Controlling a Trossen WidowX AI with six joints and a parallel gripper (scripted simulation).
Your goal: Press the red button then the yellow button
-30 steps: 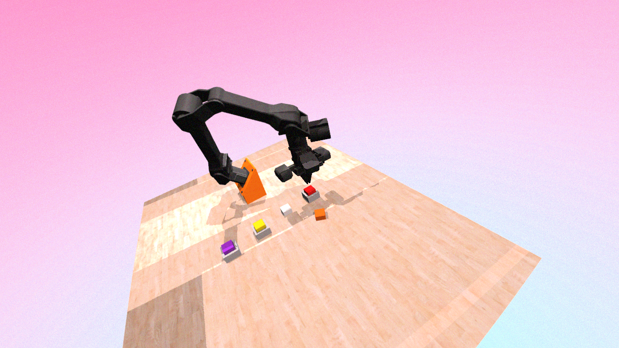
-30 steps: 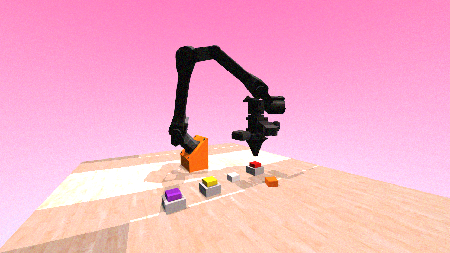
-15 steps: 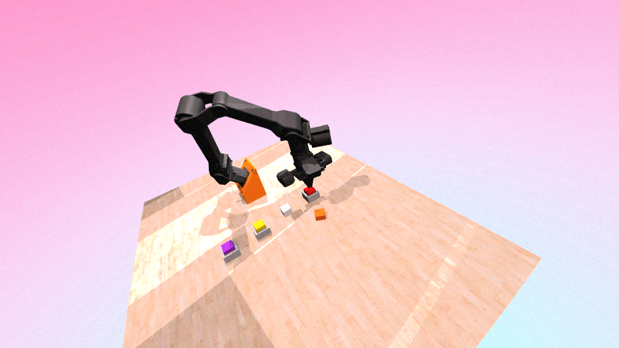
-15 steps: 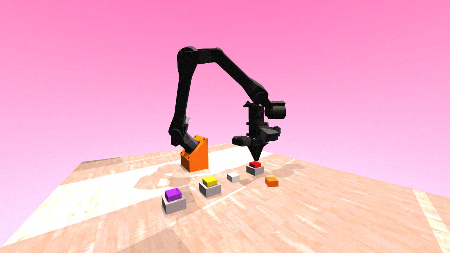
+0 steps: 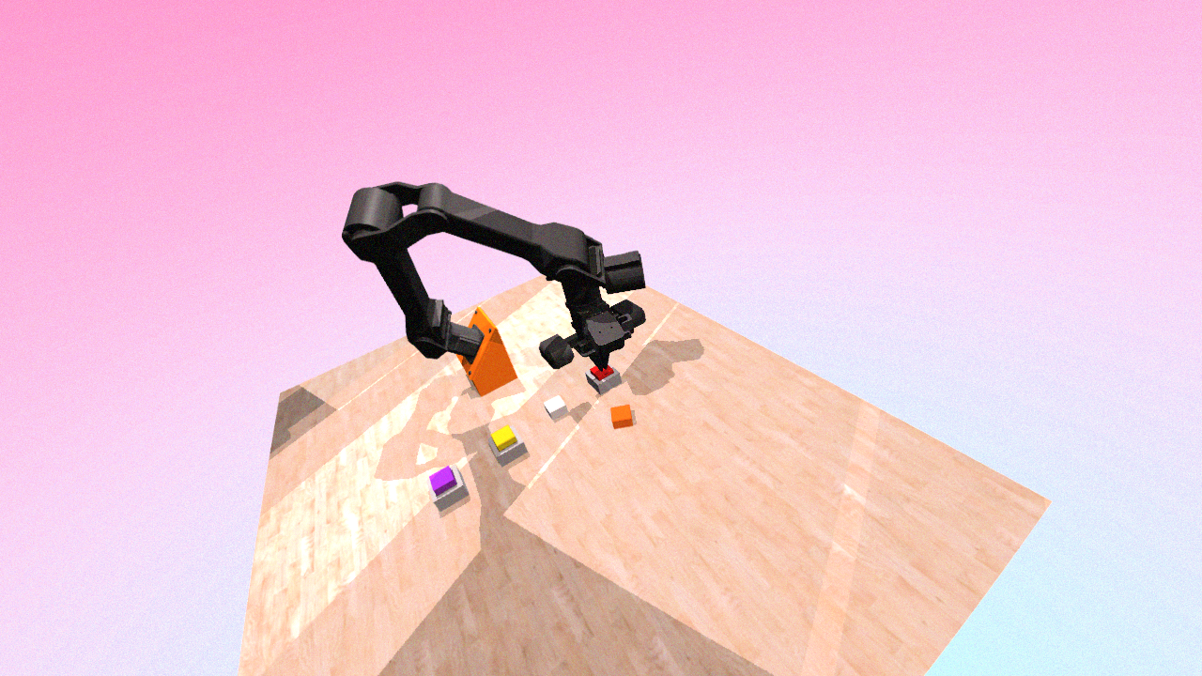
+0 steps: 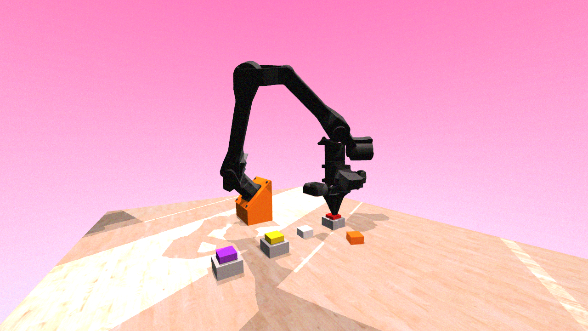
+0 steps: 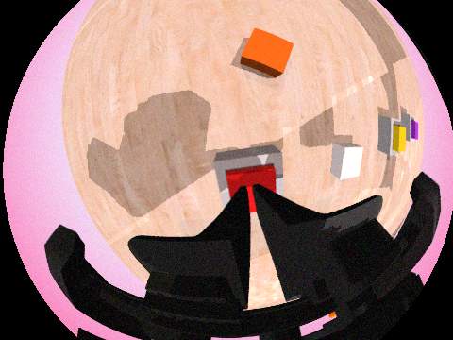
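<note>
Now: the red button 1 cm below my gripper tip. The rest, counted from my gripper tip: yellow button (2 cm ahead, 21 cm to the right); orange block (10 cm ahead, 3 cm to the right, 2 cm below); white block (11 cm to the right, 2 cm below).
</note>
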